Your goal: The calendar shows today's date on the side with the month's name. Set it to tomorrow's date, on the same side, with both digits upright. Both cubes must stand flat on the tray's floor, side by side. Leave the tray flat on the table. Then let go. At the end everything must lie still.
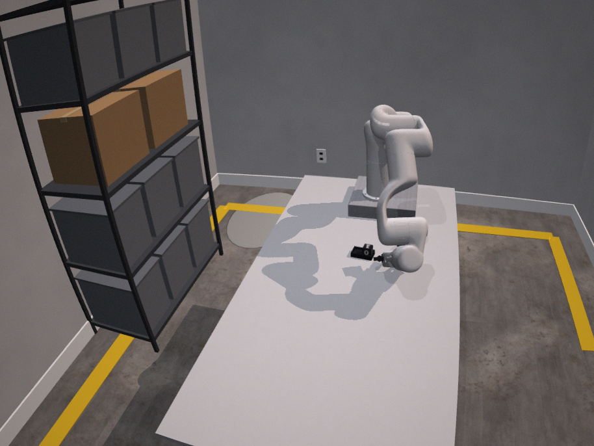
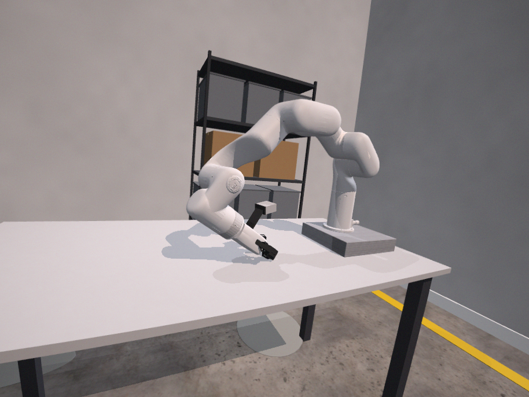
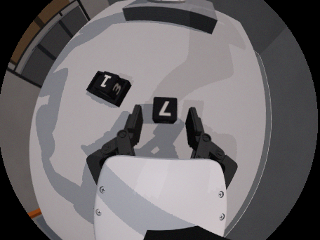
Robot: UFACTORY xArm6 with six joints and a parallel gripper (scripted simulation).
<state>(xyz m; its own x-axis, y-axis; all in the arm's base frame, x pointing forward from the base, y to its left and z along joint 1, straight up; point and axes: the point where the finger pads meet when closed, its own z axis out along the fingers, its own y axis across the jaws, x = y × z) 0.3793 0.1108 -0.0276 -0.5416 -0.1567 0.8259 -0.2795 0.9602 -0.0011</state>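
My gripper is now 2 cm past the black cube, 1 cm to the left of it and 1 cm above it.
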